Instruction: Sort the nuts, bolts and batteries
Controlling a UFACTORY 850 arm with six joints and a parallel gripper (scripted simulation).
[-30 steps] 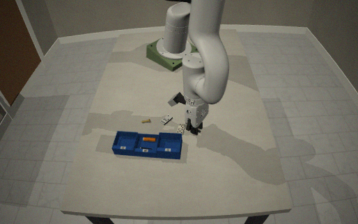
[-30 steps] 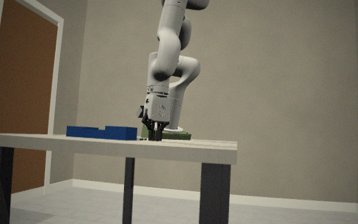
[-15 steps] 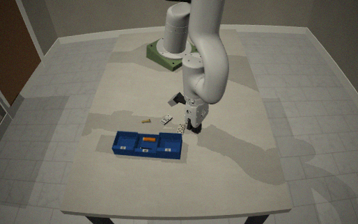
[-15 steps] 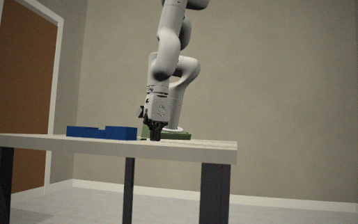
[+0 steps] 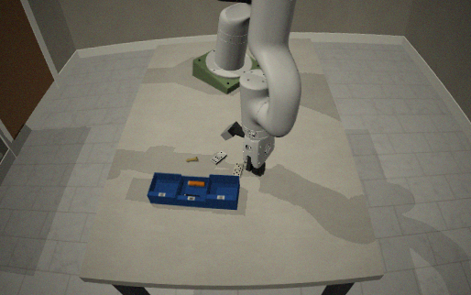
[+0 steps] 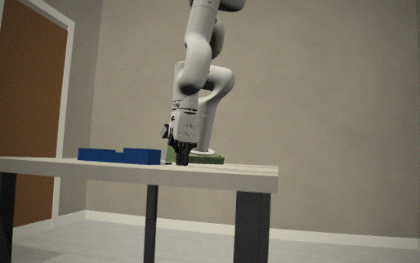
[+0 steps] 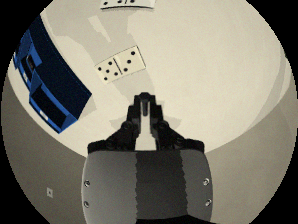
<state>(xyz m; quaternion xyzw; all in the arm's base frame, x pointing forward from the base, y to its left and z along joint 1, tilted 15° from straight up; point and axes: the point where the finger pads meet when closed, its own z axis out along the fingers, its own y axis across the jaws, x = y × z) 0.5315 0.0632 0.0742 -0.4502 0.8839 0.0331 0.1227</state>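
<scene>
The tan bolt is 6 cm behind my hand, 20 cm to the right of it and 2 cm below it. From my hand the other things lie so: orange battery: 4 cm ahead, 18 cm to the right, 1 cm below; then black bolt: 1 cm to the right, 2 cm below; then domino: 6 cm behind, 12 cm to the right, 2 cm below.
</scene>
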